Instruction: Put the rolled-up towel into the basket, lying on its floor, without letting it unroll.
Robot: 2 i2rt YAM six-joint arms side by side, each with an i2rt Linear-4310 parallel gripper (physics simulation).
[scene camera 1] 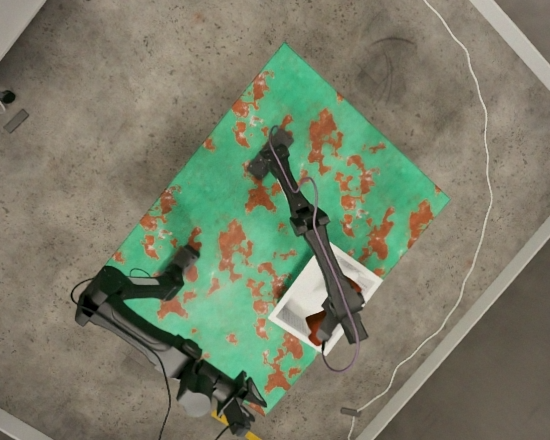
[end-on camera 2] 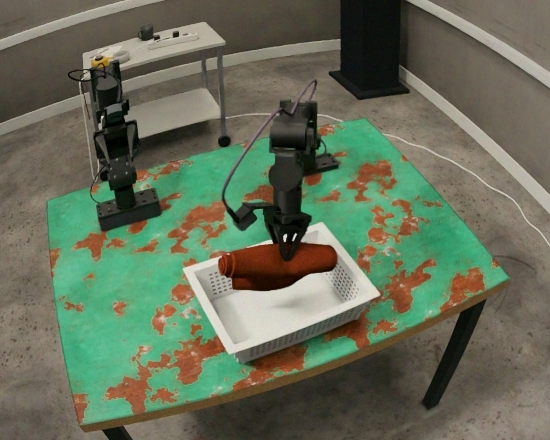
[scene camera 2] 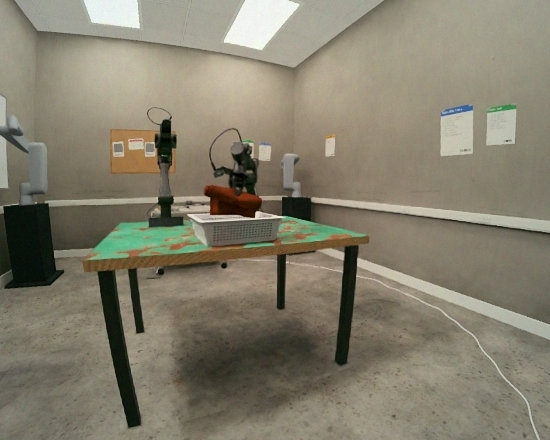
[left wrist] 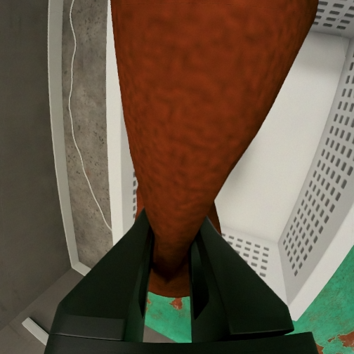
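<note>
The rust-red rolled towel (scene camera 1: 315, 327) (scene camera 2: 235, 202) (end-on camera 2: 280, 267) (left wrist: 200, 90) hangs over the white basket (scene camera 1: 304, 290) (scene camera 2: 235, 232) (end-on camera 2: 305, 327) (left wrist: 320, 280), above its floor. My left gripper (scene camera 2: 238, 192) (end-on camera 2: 287, 255) (left wrist: 172, 202) is shut on it near the middle. The towel is pinched narrow between the fingers; a spiral end shows at the left in the end-on view, with a fold hanging below it. In scene camera 1 my left arm hides much of the towel. My right gripper (scene camera 1: 254, 417) (end-on camera 2: 118, 150) is partly open and empty, well away from the basket.
The basket stands near an edge of the green and rust patterned table (scene camera 1: 310, 90) (scene camera 2: 115, 245) (end-on camera 2: 120, 350). My left arm spans the table to the basket. A white cart (end-on camera 2: 165, 107) stands behind the table in the end-on view.
</note>
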